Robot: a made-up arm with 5 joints. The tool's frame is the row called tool. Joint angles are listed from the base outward.
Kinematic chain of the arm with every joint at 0, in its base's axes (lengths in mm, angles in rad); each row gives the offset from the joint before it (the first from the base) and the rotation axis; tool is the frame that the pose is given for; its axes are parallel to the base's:
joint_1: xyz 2 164.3 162.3 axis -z
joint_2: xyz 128.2 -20 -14 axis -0.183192 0.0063 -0.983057
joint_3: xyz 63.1 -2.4 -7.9 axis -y
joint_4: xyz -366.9 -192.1 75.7 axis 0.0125 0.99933 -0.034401
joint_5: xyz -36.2 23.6 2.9 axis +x
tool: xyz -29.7 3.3 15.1
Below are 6 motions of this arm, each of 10 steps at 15 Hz.
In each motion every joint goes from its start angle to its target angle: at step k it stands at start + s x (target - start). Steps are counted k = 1, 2, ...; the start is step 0. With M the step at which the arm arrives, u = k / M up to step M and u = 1 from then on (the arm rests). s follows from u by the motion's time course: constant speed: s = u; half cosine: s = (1 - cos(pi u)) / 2; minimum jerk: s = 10 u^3 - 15 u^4 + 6 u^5.
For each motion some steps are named. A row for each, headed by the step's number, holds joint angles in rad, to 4 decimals.
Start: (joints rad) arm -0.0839 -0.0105 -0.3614 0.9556 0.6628
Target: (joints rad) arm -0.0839 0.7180 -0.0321 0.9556 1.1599
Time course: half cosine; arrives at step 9
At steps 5, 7, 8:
5: -0.0839 0.4170 -0.1682 0.9556 0.9545
7: -0.0839 0.6328 -0.0706 0.9556 1.1018
8: -0.0839 0.6960 -0.0420 0.9556 1.1449

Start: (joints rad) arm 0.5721 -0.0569 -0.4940 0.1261 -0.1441
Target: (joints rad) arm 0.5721 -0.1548 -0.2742 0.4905 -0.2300
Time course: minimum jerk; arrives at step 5
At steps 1, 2, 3, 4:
1: 0.5721 -0.0626 -0.4813 0.1472 -0.1491
2: 0.5721 -0.0880 -0.4242 0.2418 -0.1714
3: 0.5721 -0.1237 -0.3440 0.3748 -0.2027
4: 0.5721 -0.1491 -0.2869 0.4694 -0.2250

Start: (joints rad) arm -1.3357 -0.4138 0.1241 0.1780 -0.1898
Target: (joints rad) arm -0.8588 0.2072 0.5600 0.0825 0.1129
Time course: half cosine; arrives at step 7
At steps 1, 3, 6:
1: -1.3121 -0.3831 0.1457 0.1733 -0.1748
3: -1.1503 -0.1724 0.2936 0.1409 -0.0721
6: -0.8824 0.1765 0.5384 0.0872 0.0979

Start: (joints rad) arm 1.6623 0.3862 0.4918 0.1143 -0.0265
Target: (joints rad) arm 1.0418 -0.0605 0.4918 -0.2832 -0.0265
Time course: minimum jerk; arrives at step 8
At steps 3, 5, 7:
3: 1.4915 0.2633 0.4918 0.0049 -0.0265
5: 1.2126 0.0624 0.4918 -0.1738 -0.0265
7: 1.0518 -0.0533 0.4918 -0.2768 -0.0265

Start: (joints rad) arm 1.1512 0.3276 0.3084 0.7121 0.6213
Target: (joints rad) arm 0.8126 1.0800 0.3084 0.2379 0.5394
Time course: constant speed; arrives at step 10
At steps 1, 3, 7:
1: 1.1173 0.4028 0.3084 0.6647 0.6131
3: 1.0496 0.5533 0.3084 0.5698 0.5967
7: 0.9142 0.8543 0.3084 0.3802 0.5640

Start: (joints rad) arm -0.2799 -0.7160 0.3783 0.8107 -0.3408
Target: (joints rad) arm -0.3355 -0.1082 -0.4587 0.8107 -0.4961
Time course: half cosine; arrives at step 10
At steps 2, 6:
2: -0.2852 -0.6580 0.2984 0.8107 -0.3556
6: -0.3163 -0.3182 -0.1695 0.8107 -0.4424

